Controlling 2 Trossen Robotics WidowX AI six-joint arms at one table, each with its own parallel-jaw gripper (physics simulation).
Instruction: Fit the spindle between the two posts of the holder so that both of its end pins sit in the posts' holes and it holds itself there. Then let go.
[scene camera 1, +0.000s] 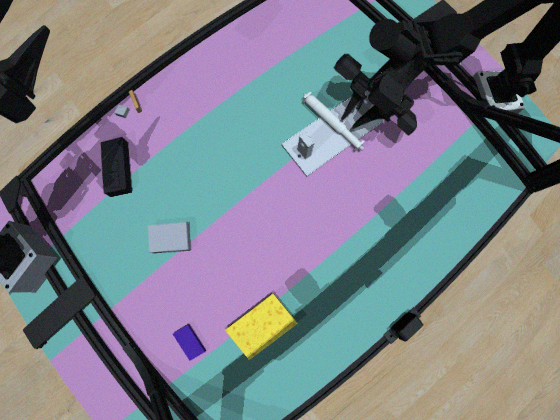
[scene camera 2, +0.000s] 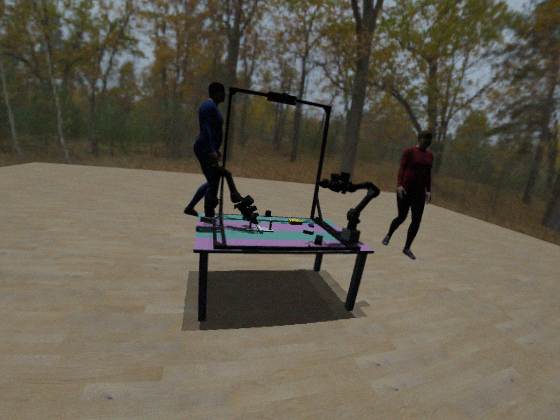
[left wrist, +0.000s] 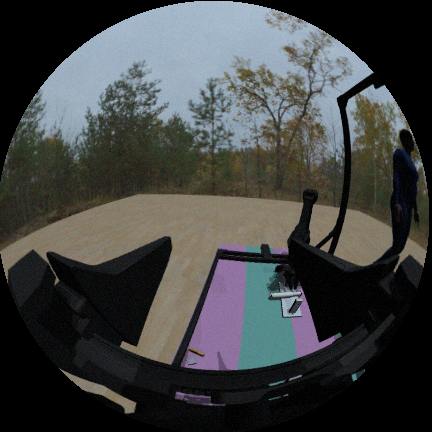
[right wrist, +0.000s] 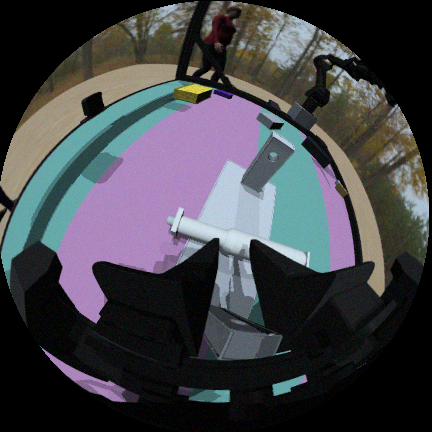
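Where they show: left gripper, fingertip midpoint: (scene camera 1: 28, 10) (scene camera 2: 320, 183) (left wrist: 232, 244); right gripper, fingertip midpoint: (scene camera 1: 347, 123) (scene camera 2: 257, 224) (left wrist: 292, 289) (right wrist: 234, 244); left arm's base, link origin: (scene camera 1: 7, 256) (scene camera 2: 351, 229) (right wrist: 305, 109); right arm's base, link origin: (scene camera 1: 501, 89) (scene camera 2: 209, 216).
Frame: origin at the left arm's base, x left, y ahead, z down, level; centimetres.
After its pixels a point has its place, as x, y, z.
The white spindle (scene camera 1: 325, 114) {-27.4, 61.9, 6.7} (left wrist: 285, 295) {-28.3, 61.3, 7.3} (right wrist: 200, 229) {-34.4, 62.0, 7.0} lies crosswise over the holder's pale base plate (scene camera 1: 320, 162) {-32.6, 54.2, 8.8} (right wrist: 225, 185) {-32.2, 55.2, 8.8}, between the two posts and out of their holes. The far post (scene camera 1: 305, 146) {-29.4, 52.9, 2.8} (right wrist: 265, 162) {-29.4, 54.2, 4.4} stands upright with its hole showing. The near post (right wrist: 250, 344) is partly hidden by my right fingers. My right gripper (scene camera 1: 348, 123) {-31.9, 63.0, 5.7} (right wrist: 234, 244) {-31.9, 63.0, 5.7} is partly open, its tips a small gap apart beside the spindle's middle, with nothing seen held between them. My left gripper (left wrist: 232, 244) {-0.2, 35.0, -32.4} (scene camera 2: 320, 183) {-0.2, 35.0, -32.4} is wide open and empty, raised far from the holder.
A yellow sponge (scene camera 1: 261, 326) {-44.2, 23.7, 6.6}, a purple block (scene camera 1: 189, 342) {-36.3, 12.2, 8.1}, a light grey box (scene camera 1: 169, 237) {-20.8, 24.6, 7.1}, a black box (scene camera 1: 116, 167) {-3.1, 27.2, 6.2}, a small grey block (scene camera 1: 121, 110) {6.6, 36.4, 8.1} and an orange stick (scene camera 1: 135, 101) {5.0, 39.7, 7.2} lie on the table. A black frame (scene camera 1: 129, 84) {10.0, 41.8, 8.2} runs around its edges.
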